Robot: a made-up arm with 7 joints.
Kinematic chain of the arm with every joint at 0, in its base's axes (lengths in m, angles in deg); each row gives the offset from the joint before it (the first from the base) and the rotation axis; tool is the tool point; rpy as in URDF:
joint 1: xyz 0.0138 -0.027 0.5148 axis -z
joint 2: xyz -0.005 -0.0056 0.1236 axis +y
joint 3: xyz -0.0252 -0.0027 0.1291 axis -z
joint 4: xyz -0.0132 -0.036 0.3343 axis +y
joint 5: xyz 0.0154 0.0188 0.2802 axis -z
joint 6: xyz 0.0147 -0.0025 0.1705 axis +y
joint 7: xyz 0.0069 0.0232 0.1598 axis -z
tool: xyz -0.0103 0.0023 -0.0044 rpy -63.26 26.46 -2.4
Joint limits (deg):
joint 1: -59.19..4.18
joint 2: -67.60..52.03
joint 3: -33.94..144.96
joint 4: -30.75..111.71
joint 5: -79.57..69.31
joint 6: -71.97..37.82
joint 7: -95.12..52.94
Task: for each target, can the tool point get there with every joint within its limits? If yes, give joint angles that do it. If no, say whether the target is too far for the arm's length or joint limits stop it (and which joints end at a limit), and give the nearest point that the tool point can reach.
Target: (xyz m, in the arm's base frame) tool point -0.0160 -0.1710 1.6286
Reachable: yes | joints -29.13 -4.16 87.17 23.29 -4.18 -57.15 22.83
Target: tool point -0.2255 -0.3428 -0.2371
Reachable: no: joint limits stop it (at a limit: joint 2, joint 3, joint 4, joint 5, joint 7) | nearest point -0.2444 -0.3677 0.2501 | short by 0.488 m
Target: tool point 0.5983 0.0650 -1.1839
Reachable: no: too far | nearest point 0.4543 0.0423 0.3554 | short by 1.546 m
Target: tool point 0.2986 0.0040 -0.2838
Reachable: no: joint limits stop it (at a limit: joint 2, joint 4, joint 7) | nearest point 0.4162 0.0168 0.3573 | short by 0.652 m
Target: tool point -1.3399 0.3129 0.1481
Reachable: no: too far | nearest point -0.9695 0.1308 0.6296 | short by 0.634 m
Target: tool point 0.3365 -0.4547 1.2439
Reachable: yes | joints -25.73 -7.58 68.48 82.47 10.29 -30.23 -43.39
